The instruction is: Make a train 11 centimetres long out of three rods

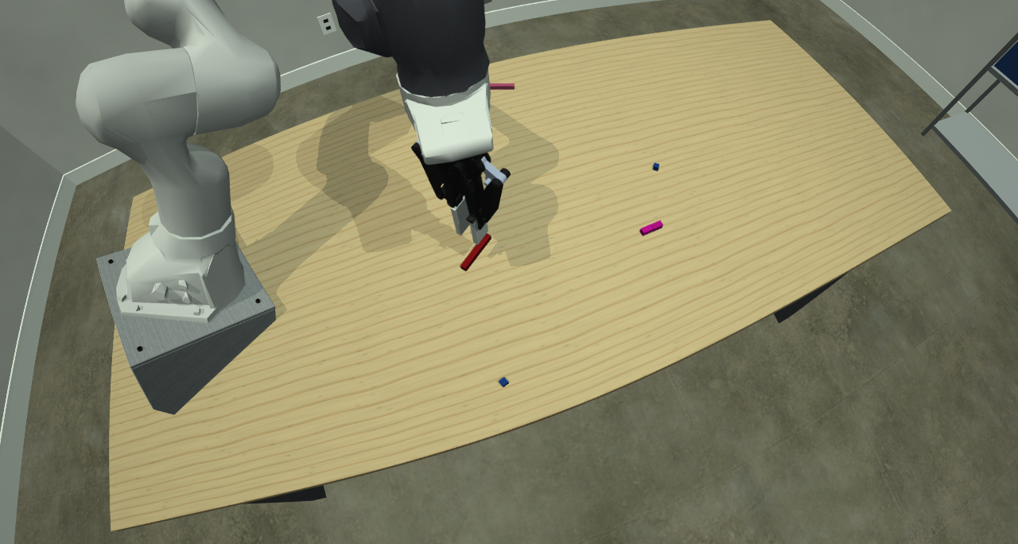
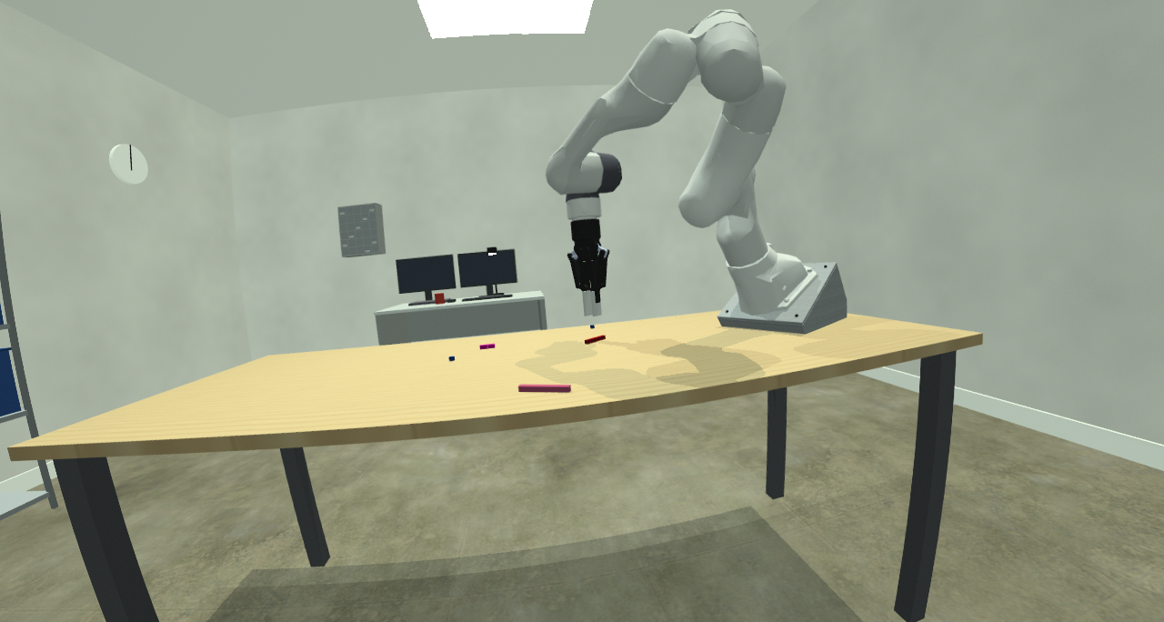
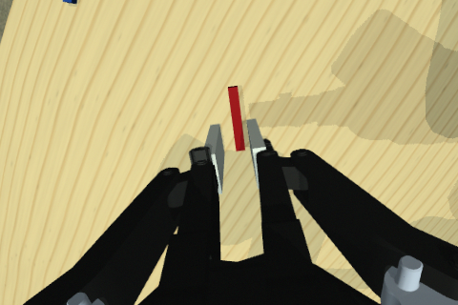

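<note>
The red rod is 100 mm below my hand. The rest, counted from my hand: pink rod: 380 mm to the left, 150 mm ahead, 100 mm below.
</note>
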